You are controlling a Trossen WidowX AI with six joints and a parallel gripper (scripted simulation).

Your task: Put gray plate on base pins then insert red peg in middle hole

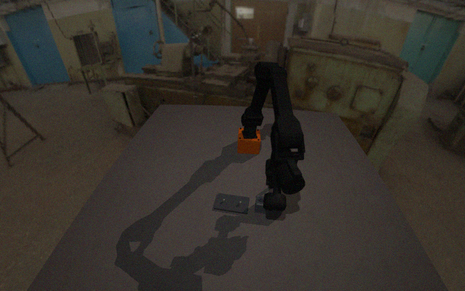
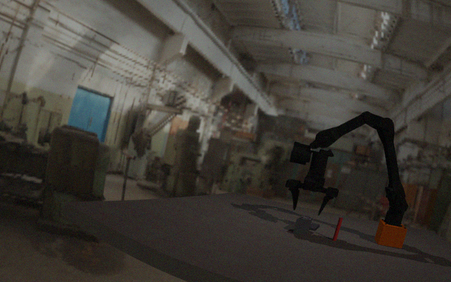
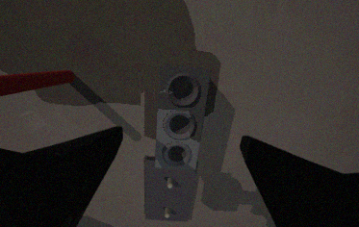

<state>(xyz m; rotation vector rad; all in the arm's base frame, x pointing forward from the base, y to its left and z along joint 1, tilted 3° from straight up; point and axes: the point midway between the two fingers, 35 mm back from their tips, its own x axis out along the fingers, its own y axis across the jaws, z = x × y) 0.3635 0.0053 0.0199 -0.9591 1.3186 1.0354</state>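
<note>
Now: gripper tip 30 mm above the gray plate. Also, from my gripper tip: flat base 120 mm to the right, 60 mm below, 40 mm behind; then red peg 120 mm behind, 60 mm to the left, 30 mm below.
</note>
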